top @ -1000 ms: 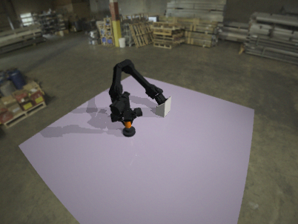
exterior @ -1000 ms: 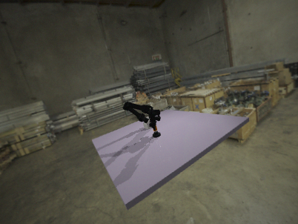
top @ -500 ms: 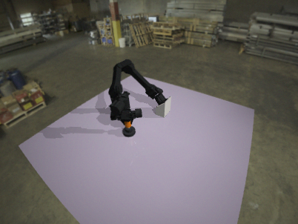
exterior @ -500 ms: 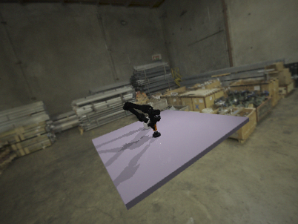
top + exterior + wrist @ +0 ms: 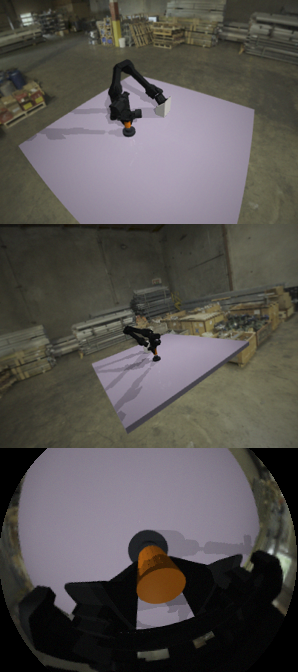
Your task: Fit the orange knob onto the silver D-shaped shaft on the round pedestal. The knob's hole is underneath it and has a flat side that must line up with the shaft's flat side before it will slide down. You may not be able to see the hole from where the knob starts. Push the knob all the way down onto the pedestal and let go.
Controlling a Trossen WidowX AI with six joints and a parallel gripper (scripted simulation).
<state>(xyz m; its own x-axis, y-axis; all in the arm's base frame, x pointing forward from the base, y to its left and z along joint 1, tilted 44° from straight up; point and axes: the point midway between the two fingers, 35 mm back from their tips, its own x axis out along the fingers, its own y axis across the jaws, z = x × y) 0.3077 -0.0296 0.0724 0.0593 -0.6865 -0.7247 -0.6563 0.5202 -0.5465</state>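
My gripper tip is now 40 mm above the round pedestal. The rest, counted from my gripper tip: orange knob: 30 mm above.
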